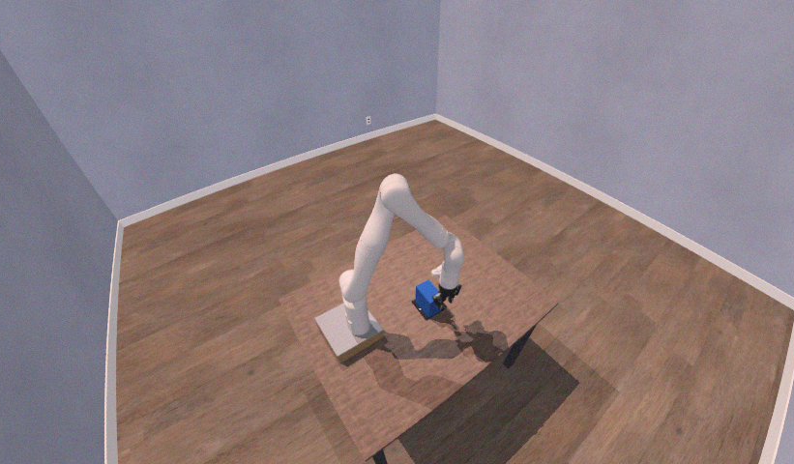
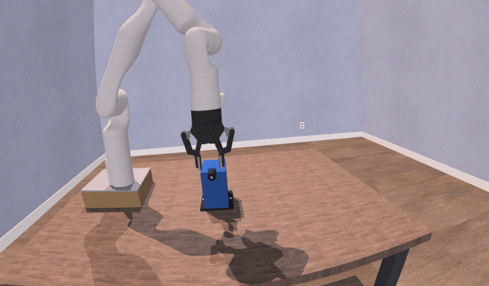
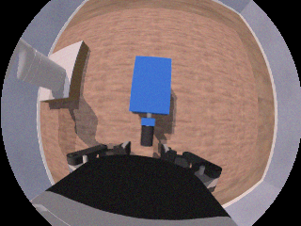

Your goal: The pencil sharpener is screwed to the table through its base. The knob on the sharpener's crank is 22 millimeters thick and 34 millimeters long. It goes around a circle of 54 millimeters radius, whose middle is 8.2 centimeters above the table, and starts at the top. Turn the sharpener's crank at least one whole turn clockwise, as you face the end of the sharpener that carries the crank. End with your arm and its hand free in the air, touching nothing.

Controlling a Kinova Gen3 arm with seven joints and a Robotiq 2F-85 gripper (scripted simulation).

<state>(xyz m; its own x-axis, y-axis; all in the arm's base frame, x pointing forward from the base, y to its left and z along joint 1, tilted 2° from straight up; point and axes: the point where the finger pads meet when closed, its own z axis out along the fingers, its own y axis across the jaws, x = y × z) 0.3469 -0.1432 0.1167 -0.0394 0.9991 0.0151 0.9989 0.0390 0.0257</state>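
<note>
Right now my hand is 20 mm to the right of the crank knob and 40 mm above it. From my hand the other things lie so: crank: 20 mm to the left, 50 mm below.
</note>
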